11 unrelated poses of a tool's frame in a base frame.
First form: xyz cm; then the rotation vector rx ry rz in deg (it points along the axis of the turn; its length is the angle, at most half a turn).
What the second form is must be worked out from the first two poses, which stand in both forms.
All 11 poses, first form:
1: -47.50 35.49 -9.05 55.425 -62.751 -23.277
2: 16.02 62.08 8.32 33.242 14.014 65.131
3: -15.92 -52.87 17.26 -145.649 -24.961 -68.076
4: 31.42 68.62 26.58 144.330 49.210 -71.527
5: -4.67 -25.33 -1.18 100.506 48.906 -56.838
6: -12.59 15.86 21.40 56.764 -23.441 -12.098
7: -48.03 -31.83 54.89 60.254 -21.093 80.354
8: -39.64 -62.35 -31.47 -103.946 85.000 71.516
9: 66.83 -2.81 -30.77 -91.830 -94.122 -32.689
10: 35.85 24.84 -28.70 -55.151 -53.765 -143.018
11: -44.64 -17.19 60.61 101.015 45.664 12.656
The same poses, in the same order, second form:
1: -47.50 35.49 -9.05 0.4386 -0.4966 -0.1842 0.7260
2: 16.02 62.08 8.32 0.2701 0.1139 0.5292 0.7962
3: -15.92 -52.87 17.26 -0.8850 -0.1517 -0.4137 0.1504
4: 31.42 68.62 26.58 0.8525 0.2907 -0.4225 0.1008
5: -4.67 -25.33 -1.18 0.7122 0.3466 -0.4028 0.4587
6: -12.59 15.86 21.40 0.4711 -0.1945 -0.1004 0.8545
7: -48.03 -31.83 54.89 0.4583 -0.1604 0.6112 0.6251
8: -39.64 -62.35 -31.47 -0.6632 0.5423 0.4563 0.2408
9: 66.83 -2.81 -30.77 -0.6272 -0.6429 -0.2233 0.3786
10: 35.85 24.84 -28.70 -0.3355 -0.3271 -0.8701 0.1526
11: -44.64 -17.19 60.61 0.7487 0.3384 0.0938 0.5623
